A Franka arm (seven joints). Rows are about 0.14 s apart.
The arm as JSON. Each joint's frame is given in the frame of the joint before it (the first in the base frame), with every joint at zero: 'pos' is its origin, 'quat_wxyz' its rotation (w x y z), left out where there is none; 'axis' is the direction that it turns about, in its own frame. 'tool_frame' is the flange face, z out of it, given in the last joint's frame.
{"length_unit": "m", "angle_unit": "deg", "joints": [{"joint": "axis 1", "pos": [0.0, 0.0, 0.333], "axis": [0.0, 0.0, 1.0]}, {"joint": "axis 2", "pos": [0.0, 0.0, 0.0], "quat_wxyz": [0.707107, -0.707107, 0.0, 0.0], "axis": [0.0, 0.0, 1.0]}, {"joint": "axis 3", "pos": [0.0, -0.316, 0.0], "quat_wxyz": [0.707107, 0.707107, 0.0, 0.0], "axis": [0.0, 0.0, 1.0]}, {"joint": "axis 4", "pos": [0.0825, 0.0, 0.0], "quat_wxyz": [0.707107, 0.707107, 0.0, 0.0], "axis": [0.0, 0.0, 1.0]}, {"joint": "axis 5", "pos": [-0.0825, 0.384, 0.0], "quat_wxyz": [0.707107, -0.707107, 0.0, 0.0], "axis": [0.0, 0.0, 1.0]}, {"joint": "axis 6", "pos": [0.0, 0.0, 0.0], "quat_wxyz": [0.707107, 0.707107, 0.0, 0.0], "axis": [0.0, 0.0, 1.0]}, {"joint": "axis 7", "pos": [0.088, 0.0, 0.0], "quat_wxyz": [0.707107, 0.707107, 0.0, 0.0], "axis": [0.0, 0.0, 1.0]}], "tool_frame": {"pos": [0.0, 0.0, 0.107]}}
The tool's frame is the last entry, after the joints.
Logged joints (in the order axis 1, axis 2, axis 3, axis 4, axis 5, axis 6, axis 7), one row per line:
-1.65 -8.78 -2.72 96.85 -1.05 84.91 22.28
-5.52 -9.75 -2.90 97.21 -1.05 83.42 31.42
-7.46 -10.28 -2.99 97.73 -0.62 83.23 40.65
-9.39 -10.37 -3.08 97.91 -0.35 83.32 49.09
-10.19 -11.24 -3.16 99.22 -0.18 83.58 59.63
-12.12 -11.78 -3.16 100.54 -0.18 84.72 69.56
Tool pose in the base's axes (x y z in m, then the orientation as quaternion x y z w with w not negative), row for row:
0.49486 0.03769 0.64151 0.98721 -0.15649 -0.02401 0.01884
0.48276 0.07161 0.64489 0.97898 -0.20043 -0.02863 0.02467
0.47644 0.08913 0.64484 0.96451 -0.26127 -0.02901 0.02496
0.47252 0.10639 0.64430 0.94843 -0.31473 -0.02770 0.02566
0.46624 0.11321 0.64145 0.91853 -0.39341 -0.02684 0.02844
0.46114 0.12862 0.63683 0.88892 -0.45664 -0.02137 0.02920
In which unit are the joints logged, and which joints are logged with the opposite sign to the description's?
The joints are logged in degrees. Opposite sign: axis 1, axis 3, axis 4.
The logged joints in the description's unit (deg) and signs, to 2 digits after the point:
1.65 -8.78 2.72 -96.85 -1.05 84.91 22.28
5.52 -9.75 2.90 -97.21 -1.05 83.42 31.42
7.46 -10.28 2.99 -97.73 -0.62 83.23 40.65
9.39 -10.37 3.08 -97.91 -0.35 83.32 49.09
10.19 -11.24 3.16 -99.22 -0.18 83.58 59.63
12.12 -11.78 3.16 -100.54 -0.18 84.72 69.56

